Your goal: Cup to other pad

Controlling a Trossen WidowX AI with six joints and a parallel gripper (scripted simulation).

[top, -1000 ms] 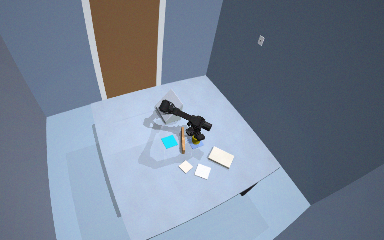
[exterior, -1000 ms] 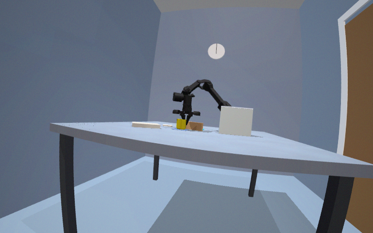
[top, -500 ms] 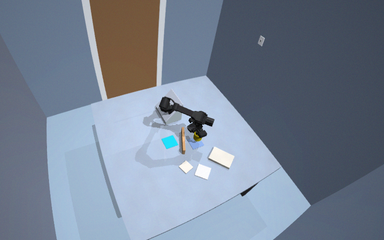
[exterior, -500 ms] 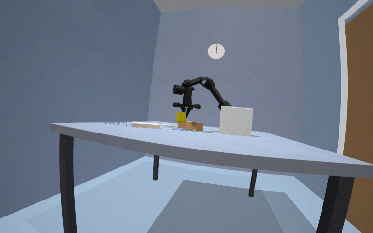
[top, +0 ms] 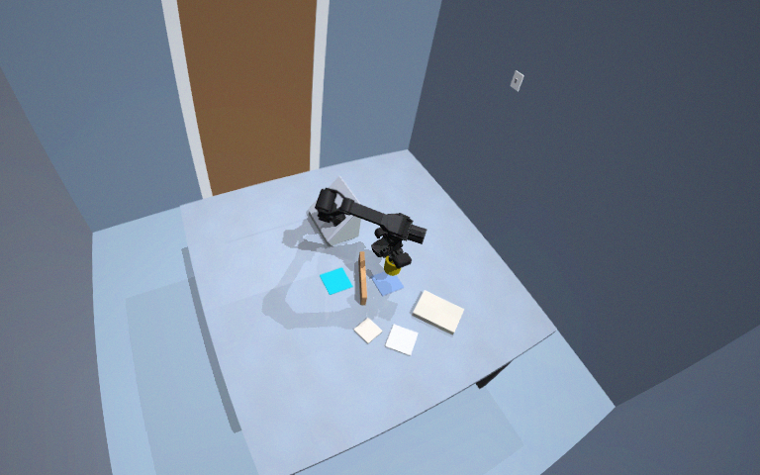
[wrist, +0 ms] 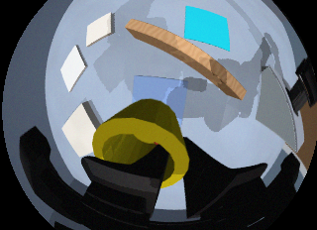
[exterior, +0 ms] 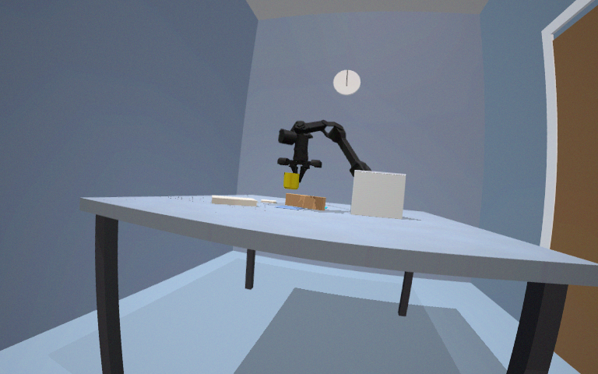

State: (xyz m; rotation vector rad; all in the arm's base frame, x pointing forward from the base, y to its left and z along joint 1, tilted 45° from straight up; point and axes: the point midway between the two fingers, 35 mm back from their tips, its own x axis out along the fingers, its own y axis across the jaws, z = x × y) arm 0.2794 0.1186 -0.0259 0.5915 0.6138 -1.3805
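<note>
My gripper tip is 5 cm past the cyan pad, 20 cm to the left of it and 12 cm above it. The rest, counted from my gripper tip: yellow cup (2 cm ahead); then wooden bar (1 cm behind, 10 cm to the right, 9 cm below); then green marble (2 cm ahead, 1 cm to the left, 2 cm below).
</note>
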